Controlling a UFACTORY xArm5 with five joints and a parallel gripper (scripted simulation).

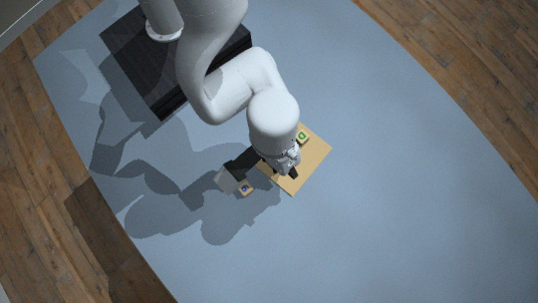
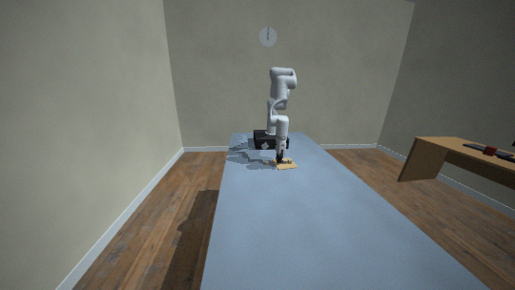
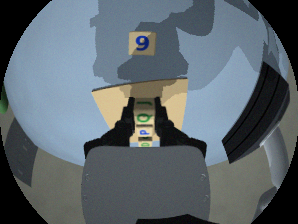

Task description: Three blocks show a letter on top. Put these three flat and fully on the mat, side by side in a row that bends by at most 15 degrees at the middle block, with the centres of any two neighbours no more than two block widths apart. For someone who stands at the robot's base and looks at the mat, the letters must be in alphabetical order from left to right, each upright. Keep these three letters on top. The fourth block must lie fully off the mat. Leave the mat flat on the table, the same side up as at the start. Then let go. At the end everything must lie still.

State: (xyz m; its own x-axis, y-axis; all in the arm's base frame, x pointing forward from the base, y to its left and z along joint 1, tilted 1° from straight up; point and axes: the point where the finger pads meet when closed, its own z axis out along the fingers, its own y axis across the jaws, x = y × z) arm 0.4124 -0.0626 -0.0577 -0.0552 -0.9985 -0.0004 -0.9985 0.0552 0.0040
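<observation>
Now: hand 40 mm to the right of the tan mat and 30 mm above it. Round my hand: block: 80 mm to the left, 20 mm below.
</observation>
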